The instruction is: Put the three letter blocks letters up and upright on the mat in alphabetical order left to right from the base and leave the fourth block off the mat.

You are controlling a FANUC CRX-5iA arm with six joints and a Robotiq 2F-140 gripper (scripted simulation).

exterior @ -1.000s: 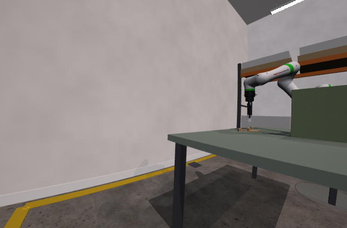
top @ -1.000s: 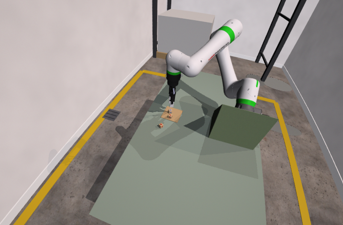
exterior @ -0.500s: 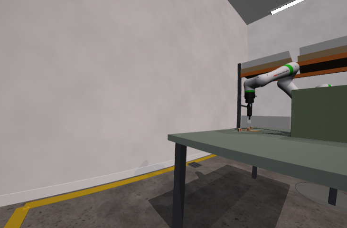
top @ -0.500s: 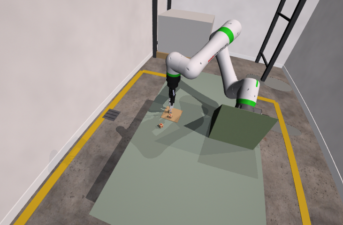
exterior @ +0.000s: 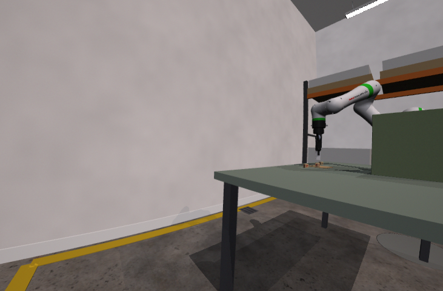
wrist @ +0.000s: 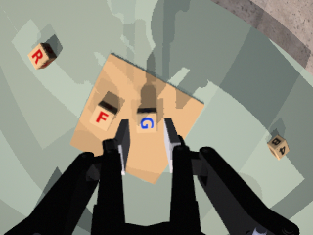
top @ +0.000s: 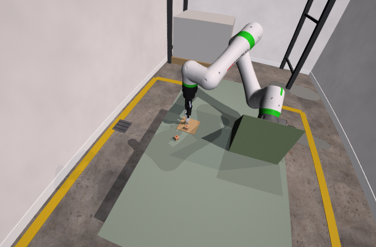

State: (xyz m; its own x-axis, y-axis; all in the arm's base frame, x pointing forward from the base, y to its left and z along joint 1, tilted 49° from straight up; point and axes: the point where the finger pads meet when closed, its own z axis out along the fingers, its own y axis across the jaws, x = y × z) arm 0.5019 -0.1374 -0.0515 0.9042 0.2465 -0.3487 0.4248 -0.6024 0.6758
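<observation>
Right now the tan mat is 2 cm behind my hand, 1 cm to the left of it and 8 cm below it. Also, from my hand: R block (3 cm ahead, 16 cm to the left, 7 cm below).
</observation>
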